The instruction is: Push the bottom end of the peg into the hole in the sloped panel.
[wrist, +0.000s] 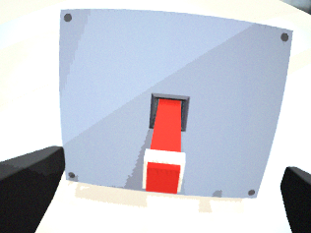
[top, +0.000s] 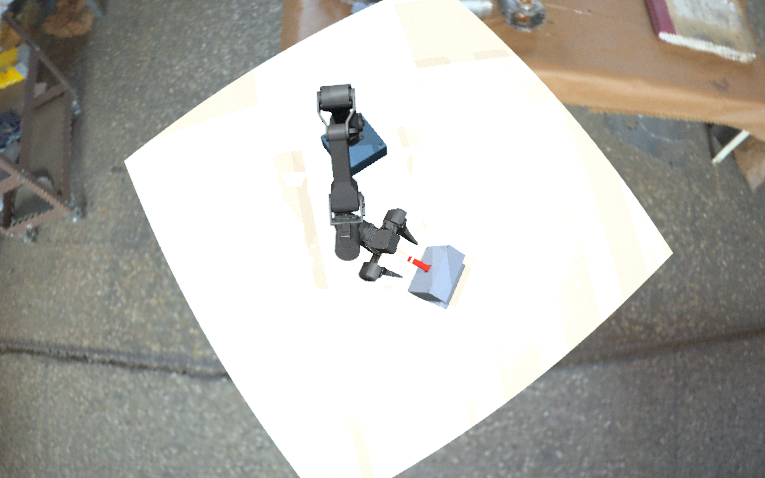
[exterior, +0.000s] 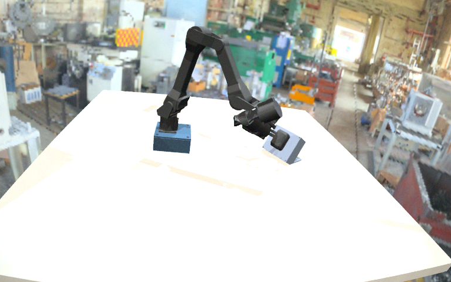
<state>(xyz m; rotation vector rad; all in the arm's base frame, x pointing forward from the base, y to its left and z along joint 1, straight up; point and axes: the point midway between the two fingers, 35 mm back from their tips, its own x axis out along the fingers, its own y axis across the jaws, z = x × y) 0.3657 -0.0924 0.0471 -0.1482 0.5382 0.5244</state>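
Right now my gripper tip is 10 mm short of the red square peg, 10 mm to the right of it and 10 mm above it. The rest, counted from my gripper tip: grey sloped panel 60 mm ahead, 40 mm to the left, 40 mm below.
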